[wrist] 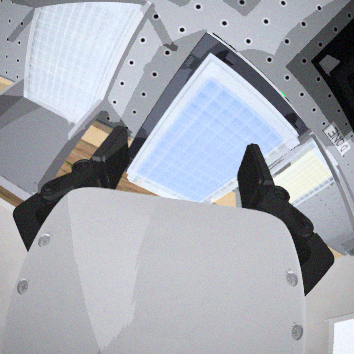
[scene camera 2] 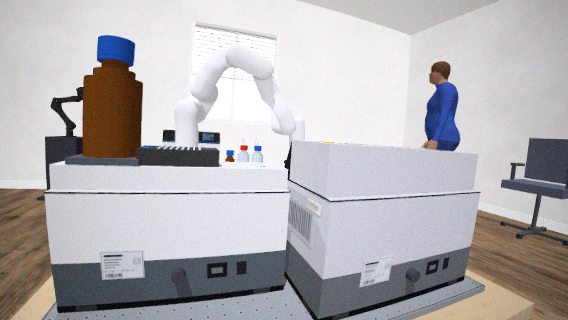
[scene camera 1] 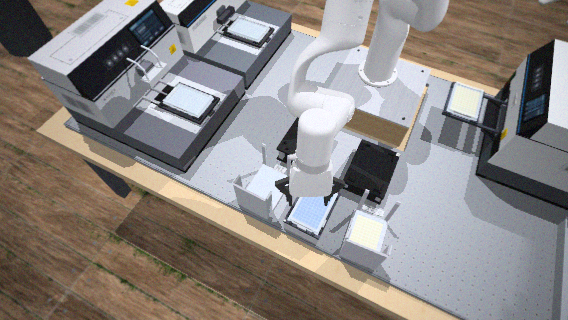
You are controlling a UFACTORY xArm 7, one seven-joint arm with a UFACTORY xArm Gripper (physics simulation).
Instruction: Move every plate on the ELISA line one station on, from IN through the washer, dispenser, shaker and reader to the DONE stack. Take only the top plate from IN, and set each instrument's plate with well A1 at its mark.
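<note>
My gripper is open and empty above the blue plate, which lies on a dark low nest. In the wrist view one finger appears beside the plate's left edge and the other over its lower right part. A clear plate sits in the grey holder to the left. A pale yellow plate sits in the holder at the DONE label. Pale plates lie on the front left instrument and rear left instrument. A yellow plate is on the right instrument's carrier arms. A1 marks are unreadable.
A black square block lies behind the DONE holder, and another dark block is partly hidden by the arm. Thin upright posts rise at both holders. The arm's raised base stands behind. A brown bottle stands on an instrument.
</note>
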